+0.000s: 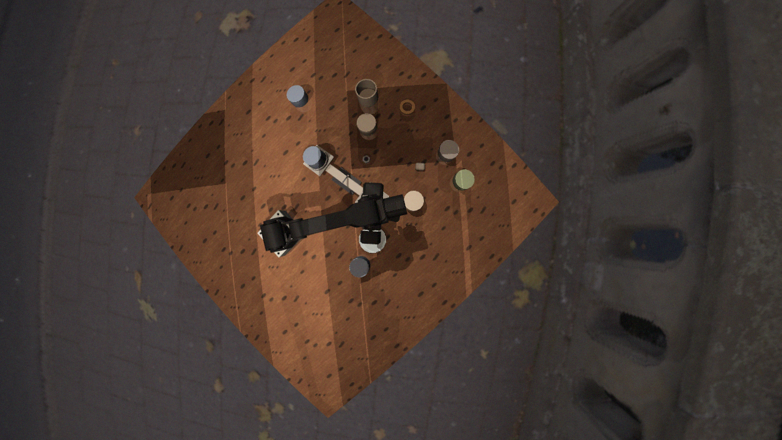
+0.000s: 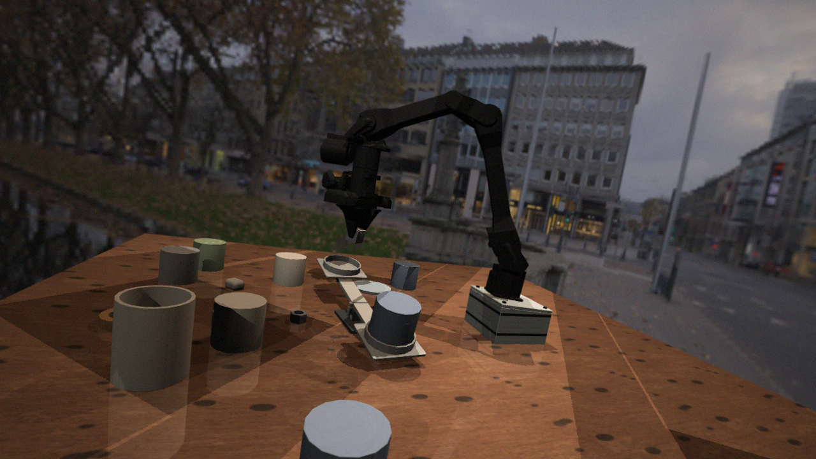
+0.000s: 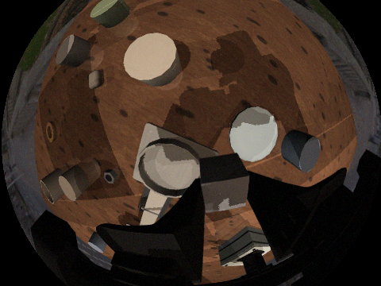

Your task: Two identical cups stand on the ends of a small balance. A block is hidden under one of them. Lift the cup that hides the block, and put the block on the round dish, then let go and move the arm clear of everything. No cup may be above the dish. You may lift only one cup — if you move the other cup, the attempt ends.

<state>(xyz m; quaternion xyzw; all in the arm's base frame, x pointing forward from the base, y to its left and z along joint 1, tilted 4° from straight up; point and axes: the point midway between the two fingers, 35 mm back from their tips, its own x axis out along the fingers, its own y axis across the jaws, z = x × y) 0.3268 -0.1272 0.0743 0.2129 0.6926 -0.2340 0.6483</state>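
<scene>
Right now my gripper tip is 60 mm past the round pale dish, 70 mm to the left of it and 130 mm above it. Also, from my gripper tip: blue-grey cup: 150 mm behind, 140 mm to the right, 100 mm below; balance: 20 mm behind, 170 mm to the left, 100 mm below; grey block: right at my gripper tip.
</scene>
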